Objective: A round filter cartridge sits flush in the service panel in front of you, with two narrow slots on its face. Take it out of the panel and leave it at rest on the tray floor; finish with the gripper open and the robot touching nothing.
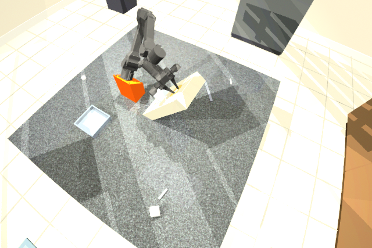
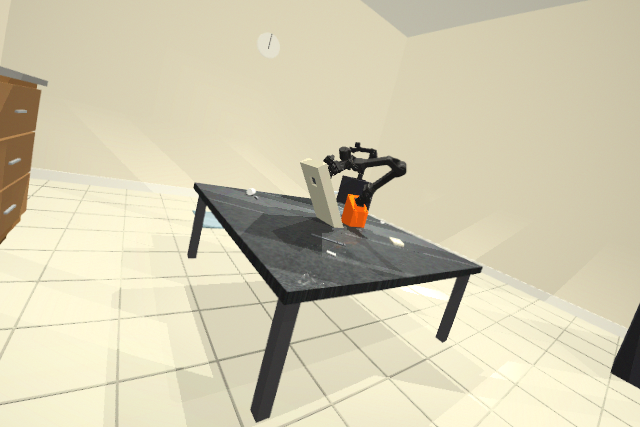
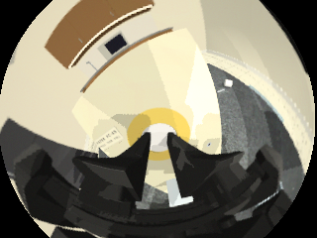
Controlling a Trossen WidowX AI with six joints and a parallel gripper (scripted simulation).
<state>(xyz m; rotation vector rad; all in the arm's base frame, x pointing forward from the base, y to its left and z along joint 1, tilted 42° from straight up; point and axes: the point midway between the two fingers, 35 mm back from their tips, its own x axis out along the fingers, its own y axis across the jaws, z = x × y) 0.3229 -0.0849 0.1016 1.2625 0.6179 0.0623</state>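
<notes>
The white round filter cartridge lies 10 mm below my gripper tip and 10 mm ahead of it. From my gripper tip the other things lie so: short rod 400 mm to the right, 250 mm below, 160 mm ahead; then cream service panel 80 mm below, 40 mm behind; then peg 440 mm to the left, 250 mm below, 170 mm ahead.
</notes>
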